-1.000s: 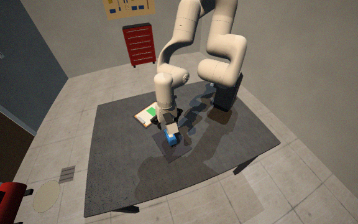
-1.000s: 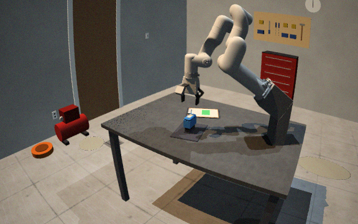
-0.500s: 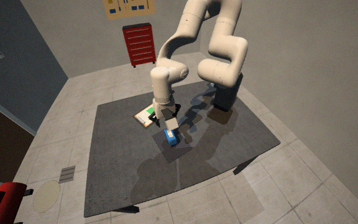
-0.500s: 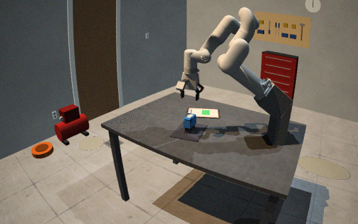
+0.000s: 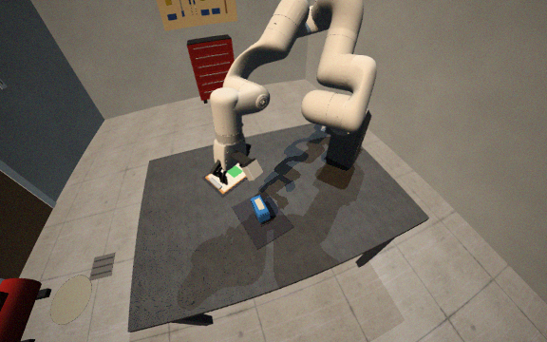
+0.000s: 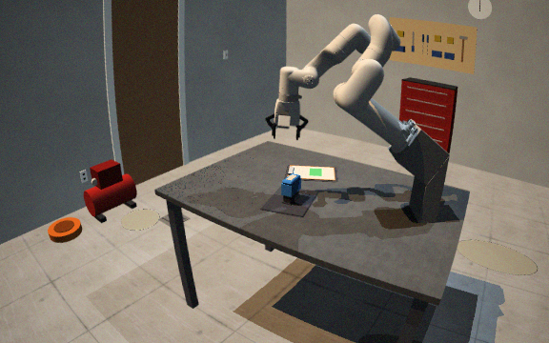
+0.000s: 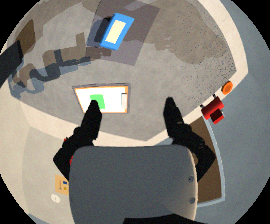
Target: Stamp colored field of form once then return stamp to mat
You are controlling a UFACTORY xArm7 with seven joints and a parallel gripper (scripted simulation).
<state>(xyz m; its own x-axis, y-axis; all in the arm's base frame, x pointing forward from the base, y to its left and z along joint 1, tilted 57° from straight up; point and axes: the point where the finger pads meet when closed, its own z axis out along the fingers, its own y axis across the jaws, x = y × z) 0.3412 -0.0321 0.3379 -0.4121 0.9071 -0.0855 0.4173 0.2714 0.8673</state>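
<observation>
My gripper is now 7 cm past the blue stamp, 4 cm to the right of it and 20 cm above it. Round my hand: mat: 7 cm behind, 4 cm to the left, 25 cm below; then form: 7 cm ahead, 23 cm to the right, 24 cm below.
</observation>
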